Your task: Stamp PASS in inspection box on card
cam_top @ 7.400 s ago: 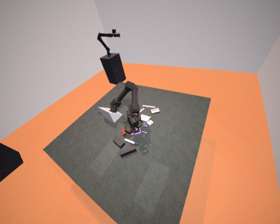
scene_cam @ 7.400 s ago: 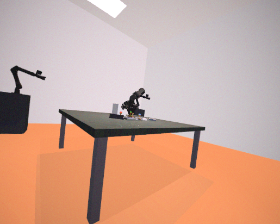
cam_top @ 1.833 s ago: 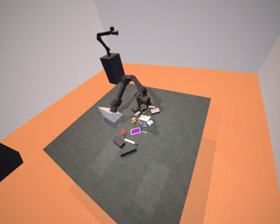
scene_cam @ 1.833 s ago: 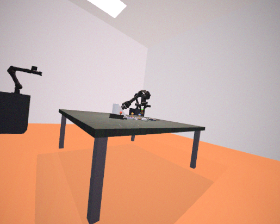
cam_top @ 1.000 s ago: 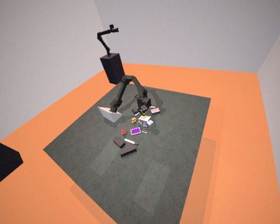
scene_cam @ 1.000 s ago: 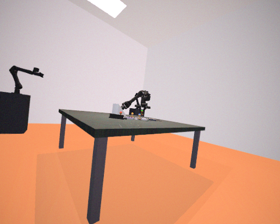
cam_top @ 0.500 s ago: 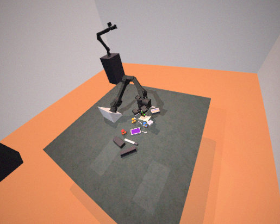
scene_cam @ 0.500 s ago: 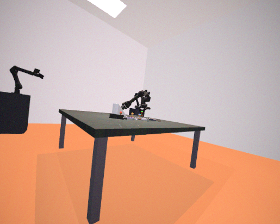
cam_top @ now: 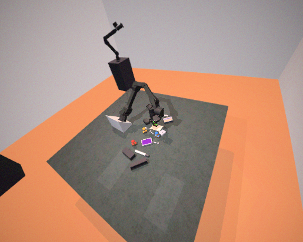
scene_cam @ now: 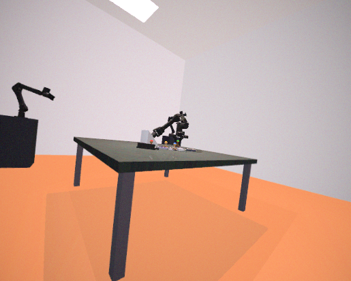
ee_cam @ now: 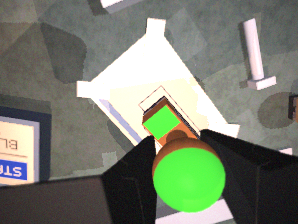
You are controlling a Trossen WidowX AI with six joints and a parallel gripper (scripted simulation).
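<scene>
Right now the card is 1 cm ahead of my gripper tip and 5 cm below it. Round my gripper tip: green-knobbed stamp right at my gripper tip; blue-knobbed stamp 8 cm ahead, 9 cm to the right, 3 cm below; orange-knobbed stamp 5 cm behind, 10 cm to the right, 3 cm below.
</scene>
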